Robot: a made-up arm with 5 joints.
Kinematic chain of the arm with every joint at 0, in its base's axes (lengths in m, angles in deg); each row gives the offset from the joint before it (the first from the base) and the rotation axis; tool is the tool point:
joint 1: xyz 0 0 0.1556 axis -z
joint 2: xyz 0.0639 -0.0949 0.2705 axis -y
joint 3: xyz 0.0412 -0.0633 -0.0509 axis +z
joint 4: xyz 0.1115 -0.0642 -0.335 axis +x
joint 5: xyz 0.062 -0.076 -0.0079 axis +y
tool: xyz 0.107 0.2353 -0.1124
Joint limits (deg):
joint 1: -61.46..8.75
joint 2: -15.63..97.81
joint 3: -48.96..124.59
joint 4: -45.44..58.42
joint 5: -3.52..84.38
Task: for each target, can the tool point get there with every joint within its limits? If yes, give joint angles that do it. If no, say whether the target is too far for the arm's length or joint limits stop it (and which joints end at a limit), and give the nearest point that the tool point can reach.
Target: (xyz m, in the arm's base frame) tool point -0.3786 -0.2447 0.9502
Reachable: no: joint limits stop it (at a limit: joint 1, joint 2, joint 4, joint 5) | nearest point 0.2845 -0.2842 0.8056 | short by 0.680 m
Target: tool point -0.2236 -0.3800 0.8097
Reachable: no: joint limits stop it (at a limit: joint 1, joint 2, joint 3, joint 4, joint 5) | nearest point 0.2783 -0.3451 0.7824 | short by 0.504 m
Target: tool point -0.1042 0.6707 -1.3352
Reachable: no: too far | nearest point 0.0942 0.2118 -0.1930 | short by 1.247 m
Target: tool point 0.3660 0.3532 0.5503
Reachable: yes | joints -47.41 74.37 -11.14 43.65 45.05
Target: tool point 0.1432 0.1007 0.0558
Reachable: yes | joints -6.21 35.72 100.60 47.96 3.89
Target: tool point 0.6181 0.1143 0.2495
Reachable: yes | joints -8.57 78.77 110.12 -18.37 32.19
